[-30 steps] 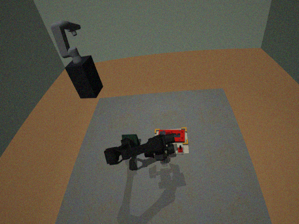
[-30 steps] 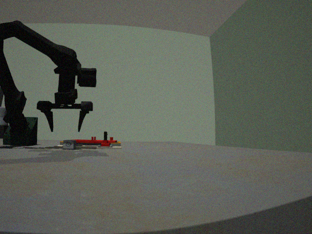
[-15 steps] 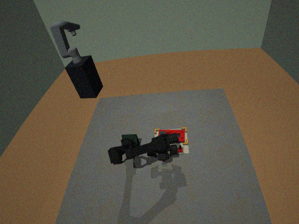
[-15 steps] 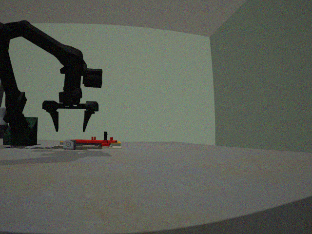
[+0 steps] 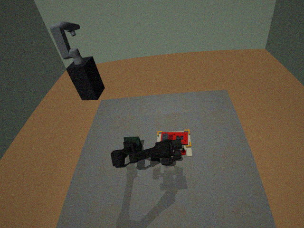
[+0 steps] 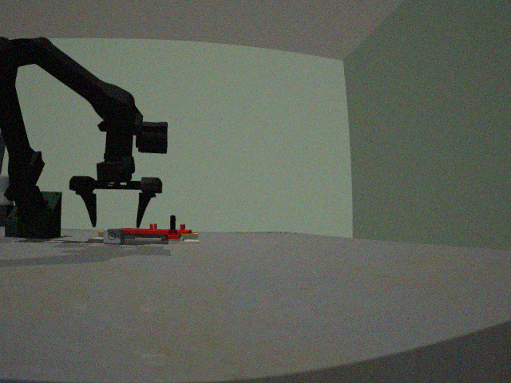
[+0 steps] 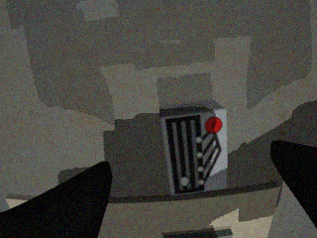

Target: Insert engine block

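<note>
Right now my gripper tip is 2 cm above the engine block.
</note>
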